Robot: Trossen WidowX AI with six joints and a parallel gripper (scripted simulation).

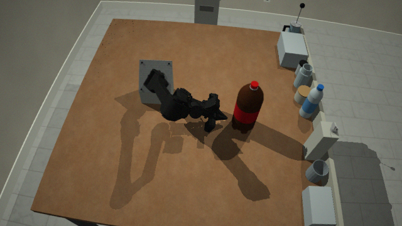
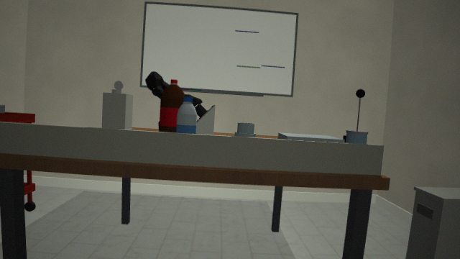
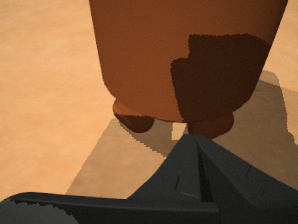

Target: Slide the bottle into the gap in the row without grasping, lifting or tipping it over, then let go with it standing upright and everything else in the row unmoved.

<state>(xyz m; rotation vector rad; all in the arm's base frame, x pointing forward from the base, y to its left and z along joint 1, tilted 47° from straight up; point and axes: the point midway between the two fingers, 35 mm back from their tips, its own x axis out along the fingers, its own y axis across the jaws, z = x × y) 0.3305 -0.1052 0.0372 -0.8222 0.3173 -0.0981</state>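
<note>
The cola bottle lies 11 cm ahead of my hand, 1 cm to the left of it and 10 cm above it. Round my hand: grey cup: 45 cm ahead, 21 cm to the right, 3 cm below; then blue-capped water bottle: 44 cm ahead, 13 cm to the left, 5 cm above; then cork-lidded jar: 42 cm ahead, 22 cm to the left, 2 cm below.
</note>
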